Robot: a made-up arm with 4 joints.
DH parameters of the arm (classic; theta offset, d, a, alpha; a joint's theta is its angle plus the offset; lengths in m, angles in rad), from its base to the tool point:
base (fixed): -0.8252 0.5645 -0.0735 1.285
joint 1: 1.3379 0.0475 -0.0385 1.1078
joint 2: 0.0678 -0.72 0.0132 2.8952
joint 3: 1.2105 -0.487 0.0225 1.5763
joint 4: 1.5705 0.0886 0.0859 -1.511
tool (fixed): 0.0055 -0.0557 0 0
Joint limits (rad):
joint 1: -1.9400..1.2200
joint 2: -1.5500..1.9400
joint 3: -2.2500..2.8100
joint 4: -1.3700..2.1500
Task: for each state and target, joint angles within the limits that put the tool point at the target. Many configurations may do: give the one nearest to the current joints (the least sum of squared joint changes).
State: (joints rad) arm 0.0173 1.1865 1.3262 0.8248
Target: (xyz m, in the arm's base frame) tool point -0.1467 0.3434 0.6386
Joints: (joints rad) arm -0.3399 0.6508 2.0793 0.6120
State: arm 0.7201 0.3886 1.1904 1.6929
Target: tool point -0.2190 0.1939 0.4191
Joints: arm 1.0210 0.1575 1.7891 1.8520
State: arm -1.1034 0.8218 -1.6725 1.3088
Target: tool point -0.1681 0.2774 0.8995
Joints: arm -0.9779 0.4331 -1.4267 0.5596
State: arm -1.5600 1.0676 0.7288 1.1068
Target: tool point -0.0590 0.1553 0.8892
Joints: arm -1.2667 1.0290 1.1827 1.4373
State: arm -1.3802 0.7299 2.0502 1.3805
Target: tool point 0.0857 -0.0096 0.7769
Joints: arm -1.8674 0.6540 1.9581 1.8902
